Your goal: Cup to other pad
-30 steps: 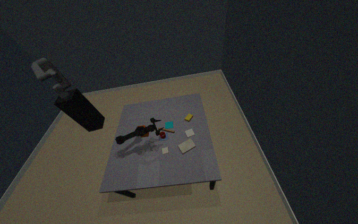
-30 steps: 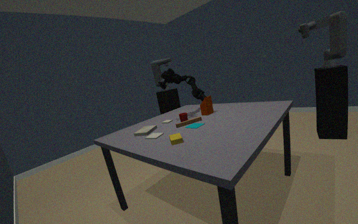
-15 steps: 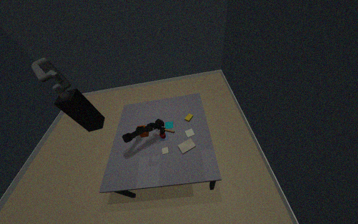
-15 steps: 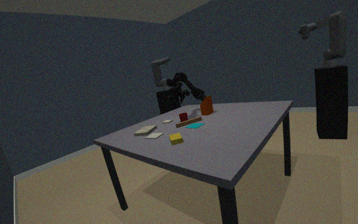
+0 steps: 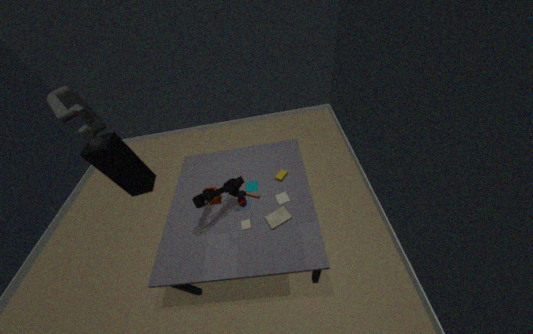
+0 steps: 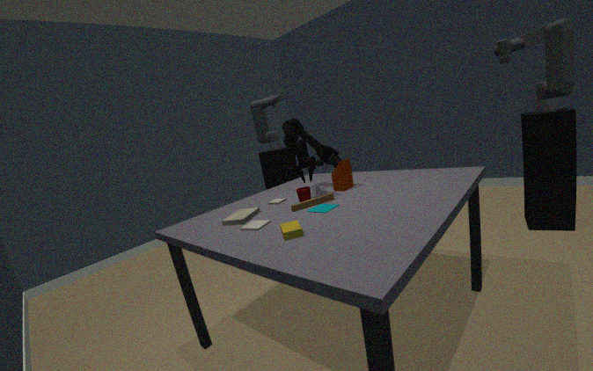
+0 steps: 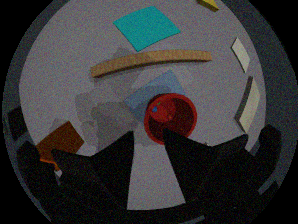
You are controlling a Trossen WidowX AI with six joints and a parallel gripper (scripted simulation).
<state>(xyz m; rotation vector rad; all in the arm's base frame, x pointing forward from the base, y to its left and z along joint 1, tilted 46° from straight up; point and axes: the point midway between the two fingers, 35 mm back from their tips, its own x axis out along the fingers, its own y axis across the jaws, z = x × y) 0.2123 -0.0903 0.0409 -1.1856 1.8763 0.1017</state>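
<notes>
Right now my gripper tip is 3 cm short of the red cup, 2 cm to the left of it and 6 cm above it. Round my gripper tip: wooden stick: 8 cm ahead, 6 cm to the left, 9 cm below; then pale blue pad: 3 cm ahead, 2 cm to the right, 11 cm below; then teal pad: 13 cm ahead, 14 cm to the left, 11 cm below.
</notes>
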